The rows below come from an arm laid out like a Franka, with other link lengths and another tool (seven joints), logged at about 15 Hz.
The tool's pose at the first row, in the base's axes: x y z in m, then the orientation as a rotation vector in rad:
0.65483, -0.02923, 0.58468, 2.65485, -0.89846, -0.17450
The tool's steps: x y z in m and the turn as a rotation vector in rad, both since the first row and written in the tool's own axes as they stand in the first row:
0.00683, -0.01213, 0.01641, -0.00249, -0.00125, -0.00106
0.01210, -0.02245, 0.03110, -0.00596, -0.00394, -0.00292
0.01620, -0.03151, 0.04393, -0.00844, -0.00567, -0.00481
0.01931, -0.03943, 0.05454, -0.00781, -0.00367, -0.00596
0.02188, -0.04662, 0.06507, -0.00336, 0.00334, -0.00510
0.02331, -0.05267, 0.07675, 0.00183, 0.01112, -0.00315
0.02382, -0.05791, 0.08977, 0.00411, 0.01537, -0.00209
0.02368, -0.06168, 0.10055, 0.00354, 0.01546, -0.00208
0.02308, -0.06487, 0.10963, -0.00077, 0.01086, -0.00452
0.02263, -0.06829, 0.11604, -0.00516, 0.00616, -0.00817
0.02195, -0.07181, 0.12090, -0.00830, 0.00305, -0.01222
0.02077, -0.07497, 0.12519, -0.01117, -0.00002, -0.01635
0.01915, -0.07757, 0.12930, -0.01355, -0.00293, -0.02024
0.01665, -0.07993, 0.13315, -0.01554, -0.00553, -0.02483
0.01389, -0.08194, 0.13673, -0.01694, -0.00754, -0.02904
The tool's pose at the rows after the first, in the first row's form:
0.66354, -0.02878, 0.56501, 2.65326, -0.89667, -0.17744
0.67037, -0.02827, 0.54760, 2.65137, -0.89397, -0.18289
0.67596, -0.02748, 0.53238, 2.65026, -0.89124, -0.18665
0.68060, -0.02634, 0.51964, 2.65112, -0.88931, -0.18399
0.68442, -0.02539, 0.50725, 2.65379, -0.88965, -0.17260
0.68643, -0.02491, 0.49418, 2.65645, -0.89140, -0.15959
0.68696, -0.02484, 0.48014, 2.65737, -0.89217, -0.15270
0.68663, -0.02486, 0.46873, 2.65683, -0.89197, -0.15281
0.68598, -0.02457, 0.45911, 2.65477, -0.88887, -0.16132
0.68616, -0.02348, 0.45192, 2.65322, -0.88417, -0.17028
0.68656, -0.02176, 0.44614, 2.65276, -0.87884, -0.17668
0.68648, -0.01985, 0.44103, 2.65256, -0.87348, -0.18293
0.68577, -0.01804, 0.43629, 2.65265, -0.86854, -0.18870
0.68428, -0.01580, 0.43188, 2.65338, -0.86269, -0.19407
0.68245, -0.01359, 0.42785, 2.65437, -0.85735, -0.19832

